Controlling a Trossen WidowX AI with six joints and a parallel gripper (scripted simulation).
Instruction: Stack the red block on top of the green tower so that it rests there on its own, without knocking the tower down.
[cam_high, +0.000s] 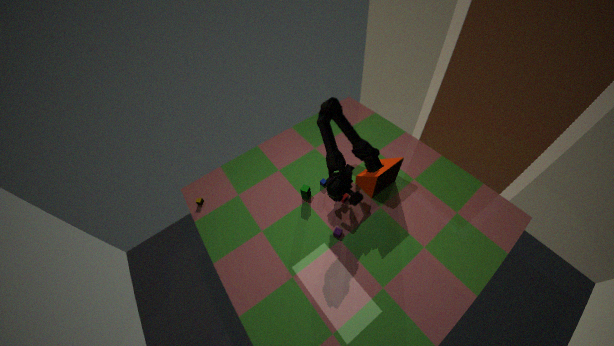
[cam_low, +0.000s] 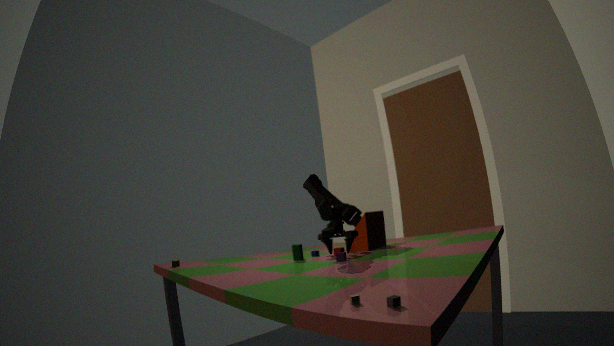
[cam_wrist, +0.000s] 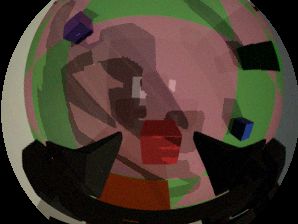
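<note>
My gripper tip is 3 cm short of the blue cube, 13 cm to the left of it and 1 cm below it. From my gripper tip the other things lie so: red block: 1 cm above; then yellow cube: 63 cm ahead, 41 cm to the right, 1 cm above; then purple cube: 13 cm ahead, 13 cm to the left, 1 cm above.
</note>
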